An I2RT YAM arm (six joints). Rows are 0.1 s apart.
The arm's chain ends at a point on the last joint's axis. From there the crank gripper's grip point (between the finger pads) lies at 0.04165 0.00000 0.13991 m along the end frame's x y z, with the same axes.
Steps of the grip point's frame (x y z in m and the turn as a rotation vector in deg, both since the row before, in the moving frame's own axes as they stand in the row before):
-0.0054 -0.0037 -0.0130 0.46 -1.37 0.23
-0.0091 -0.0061 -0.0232 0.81 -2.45 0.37
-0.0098 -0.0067 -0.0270 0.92 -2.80 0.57
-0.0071 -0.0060 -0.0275 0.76 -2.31 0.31
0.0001 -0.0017 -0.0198 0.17 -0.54 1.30
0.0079 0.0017 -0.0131 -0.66 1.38 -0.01
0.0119 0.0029 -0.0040 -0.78 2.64 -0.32
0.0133 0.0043 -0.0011 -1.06 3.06 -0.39
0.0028 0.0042 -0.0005 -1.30 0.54 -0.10
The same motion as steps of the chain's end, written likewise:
-0.0020 -0.0027 -0.0140 0.46 -1.37 0.23
-0.0031 -0.0044 -0.0248 0.81 -2.45 0.37
-0.0029 -0.0048 -0.0289 0.92 -2.80 0.57
-0.0014 -0.0043 -0.0291 0.76 -2.31 0.31
0.0014 -0.0022 -0.0202 0.17 -0.54 1.30
0.0045 0.0001 -0.0120 -0.66 1.38 -0.01
0.0055 0.0013 -0.0019 -0.78 2.64 -0.32
0.0059 0.0020 0.0013 -1.06 3.06 -0.39
0.0015 0.0011 -0.0001 -1.30 0.54 -0.10

